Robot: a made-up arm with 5 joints. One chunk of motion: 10 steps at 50 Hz.
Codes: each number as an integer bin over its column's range. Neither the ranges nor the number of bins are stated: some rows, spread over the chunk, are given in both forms.
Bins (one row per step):
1: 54 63 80 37 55 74
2: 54 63 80 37 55 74
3: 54 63 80 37 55 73
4: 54 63 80 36 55 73
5: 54 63 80 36 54 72
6: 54 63 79 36 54 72
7: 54 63 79 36 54 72
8: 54 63 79 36 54 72
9: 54 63 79 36 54 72
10: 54 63 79 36 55 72
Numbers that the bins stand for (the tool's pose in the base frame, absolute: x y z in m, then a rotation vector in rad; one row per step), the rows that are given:
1: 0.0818 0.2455 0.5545 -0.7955 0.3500 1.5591
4: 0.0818 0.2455 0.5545 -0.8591 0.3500 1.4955
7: 0.0818 0.2455 0.5364 -0.8591 0.2864 1.4318
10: 0.0818 0.2455 0.5364 -0.8591 0.3500 1.4318
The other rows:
2: 0.0818 0.2455 0.5545 -0.7955 0.3500 1.5591
3: 0.0818 0.2455 0.5545 -0.7955 0.3500 1.4955
5: 0.0818 0.2455 0.5545 -0.8591 0.2864 1.4318
6: 0.0818 0.2455 0.5364 -0.8591 0.2864 1.4318
8: 0.0818 0.2455 0.5364 -0.8591 0.2864 1.4318
9: 0.0818 0.2455 0.5364 -0.8591 0.2864 1.4318

